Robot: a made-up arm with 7 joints. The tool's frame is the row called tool.
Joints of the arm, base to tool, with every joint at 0 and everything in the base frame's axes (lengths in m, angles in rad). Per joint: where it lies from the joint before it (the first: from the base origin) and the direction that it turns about. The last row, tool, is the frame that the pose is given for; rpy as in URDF.
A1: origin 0.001 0.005 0.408 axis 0 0 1
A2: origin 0.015 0.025 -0.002 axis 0 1 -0.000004
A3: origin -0.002 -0.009 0.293 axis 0 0 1
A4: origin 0.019 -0.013 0.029 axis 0 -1 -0.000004
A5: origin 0.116 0.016 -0.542 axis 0 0.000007 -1
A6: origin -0.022 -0.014 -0.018 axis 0 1 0.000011
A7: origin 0.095 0.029 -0.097 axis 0 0.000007 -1
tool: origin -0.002 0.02 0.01 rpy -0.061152 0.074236 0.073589
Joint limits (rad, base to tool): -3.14..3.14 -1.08..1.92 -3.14..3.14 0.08..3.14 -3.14..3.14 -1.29..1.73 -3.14..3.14
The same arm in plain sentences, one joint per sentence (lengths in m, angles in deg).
The arm has seven revolute joints in a row. What follows holds with every joint at zero, and every direction is one of the base frame's. The first joint lies 0.001 m along +x and 0.005 m along +y and 0.408 m along +z from the base frame's origin and rotates about +z, from -179.91 to 179.91 deg. The second joint lies 0.015 m along +x and 0.025 m along +y and 0.002 m along -z from the first joint and rotates about +y, from -61.88 to 110.01 deg. The third joint lies 0.002 m along -x and 0.009 m along -y and 0.293 m along +z from the second joint and rotates about +z, from -179.91 to 179.91 deg. The fourth joint lies 0.019 m along +x and 0.013 m along -y and 0.029 m along +z from the third joint and rotates about -y, from 4.58 to 179.91 deg. The fifth joint lies 0.116 m along +x and 0.016 m along +y and 0.542 m along -z from the fourth joint and rotates about -z, from -179.91 to 179.91 deg. The sixth joint lies 0.022 m along -x and 0.014 m along -y and 0.018 m along -z from the fifth joint and rotates about +y, from -73.91 to 99.12 deg. The seventh joint lies 0.095 m along +x and 0.029 m along +y and 0.097 m along -z from the sixth joint and rotates about -z, from -179.91 to 179.91 deg. The tool frame, which is the frame that the pose is given for, lies 0.002 m along -x and 0.02 m along +y and 0.01 m along +z from the seventh joint; its axes are the base frame's turned by roll -3.5, pitch 4.25 and yaw 4.22 deg (as in URDF: about the fixed x, then y, then z).
